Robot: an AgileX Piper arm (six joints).
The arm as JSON. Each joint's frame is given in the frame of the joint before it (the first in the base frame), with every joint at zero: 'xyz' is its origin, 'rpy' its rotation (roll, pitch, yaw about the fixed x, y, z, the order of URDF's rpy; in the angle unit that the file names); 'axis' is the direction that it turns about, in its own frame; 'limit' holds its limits. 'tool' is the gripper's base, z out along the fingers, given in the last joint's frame.
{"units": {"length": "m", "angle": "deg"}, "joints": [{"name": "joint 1", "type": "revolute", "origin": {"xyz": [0.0, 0.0, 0.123], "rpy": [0.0, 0.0, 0.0]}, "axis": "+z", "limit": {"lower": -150.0, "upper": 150.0}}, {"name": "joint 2", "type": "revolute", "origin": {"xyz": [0.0, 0.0, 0.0], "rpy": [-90.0, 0.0, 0.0]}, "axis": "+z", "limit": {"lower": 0.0, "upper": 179.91}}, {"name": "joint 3", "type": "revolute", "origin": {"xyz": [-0.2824, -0.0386, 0.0], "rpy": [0.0, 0.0, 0.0]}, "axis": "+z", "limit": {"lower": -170.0, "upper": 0.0}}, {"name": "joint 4", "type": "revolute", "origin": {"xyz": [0.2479, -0.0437, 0.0], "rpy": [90.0, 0.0, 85.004]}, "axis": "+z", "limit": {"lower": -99.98, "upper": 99.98}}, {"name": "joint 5", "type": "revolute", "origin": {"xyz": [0.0, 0.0, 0.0], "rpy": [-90.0, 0.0, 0.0]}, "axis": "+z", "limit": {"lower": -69.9, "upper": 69.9}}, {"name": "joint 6", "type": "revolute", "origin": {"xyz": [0.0, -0.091, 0.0], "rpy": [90.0, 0.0, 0.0]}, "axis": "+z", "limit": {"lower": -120.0, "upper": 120.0}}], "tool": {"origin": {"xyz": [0.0, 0.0, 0.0], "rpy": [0.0, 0.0, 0.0]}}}
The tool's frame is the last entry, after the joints.
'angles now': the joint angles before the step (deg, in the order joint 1, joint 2, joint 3, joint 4, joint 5, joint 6). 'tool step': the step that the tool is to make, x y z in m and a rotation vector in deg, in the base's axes. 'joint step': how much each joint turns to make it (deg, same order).
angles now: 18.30 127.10 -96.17 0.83 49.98 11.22
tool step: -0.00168 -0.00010 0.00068 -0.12 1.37 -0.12
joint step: 0.00 0.00 -0.28 0.34 1.62 0.00
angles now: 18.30 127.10 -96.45 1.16 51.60 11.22
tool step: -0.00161 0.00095 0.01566 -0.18 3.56 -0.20
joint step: 0.00 -0.33 -3.40 0.95 7.17 0.01
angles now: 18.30 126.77 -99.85 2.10 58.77 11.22
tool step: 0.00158 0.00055 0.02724 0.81 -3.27 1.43
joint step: 0.00 -2.30 -2.02 0.00 1.01 -1.42
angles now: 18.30 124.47 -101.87 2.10 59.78 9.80
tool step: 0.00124 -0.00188 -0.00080 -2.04 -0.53 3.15
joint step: 0.00 0.24 -0.26 -1.59 0.22 -2.73
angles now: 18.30 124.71 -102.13 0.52 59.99 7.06
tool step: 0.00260 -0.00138 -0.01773 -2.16 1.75 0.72
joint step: 0.00 2.21 0.00 -1.54 0.13 -0.23
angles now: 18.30 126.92 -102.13 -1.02 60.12 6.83
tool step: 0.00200 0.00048 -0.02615 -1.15 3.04 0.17
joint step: 0.00 3.25 -0.01 -0.13 0.00 -0.12
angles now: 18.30 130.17 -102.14 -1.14 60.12 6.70
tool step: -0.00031 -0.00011 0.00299 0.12 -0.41 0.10
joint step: 0.00 -0.43 0.11 0.00 -0.11 -0.10
